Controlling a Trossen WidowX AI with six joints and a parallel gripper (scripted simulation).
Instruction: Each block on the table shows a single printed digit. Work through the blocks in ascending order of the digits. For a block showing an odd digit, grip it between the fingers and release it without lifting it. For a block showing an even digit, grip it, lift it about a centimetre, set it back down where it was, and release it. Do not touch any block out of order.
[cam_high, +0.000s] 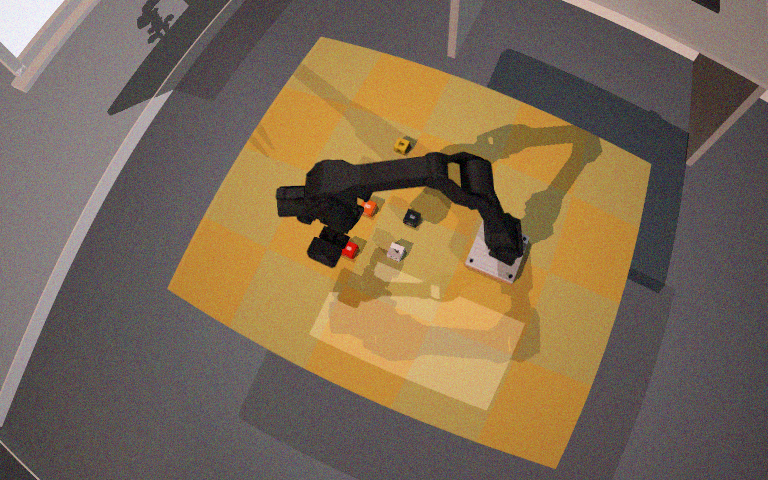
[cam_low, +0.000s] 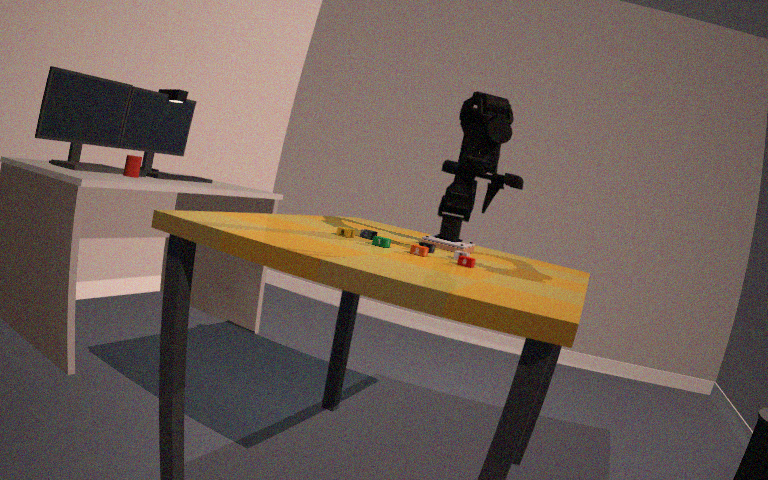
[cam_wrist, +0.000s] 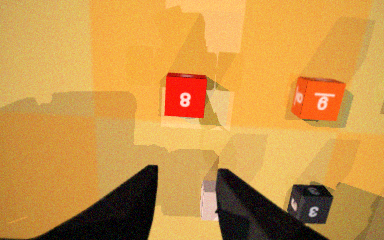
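The orange block lies 11 cm to the right of my gripper tip, 11 cm below it and 2 cm ahead of it. Also, from my gripper tip: dark block 14 cm to the right, 11 cm below, 8 cm behind; then white block 11 cm below, 9 cm behind, 5 cm to the right; then red block 11 cm below, 1 cm ahead.
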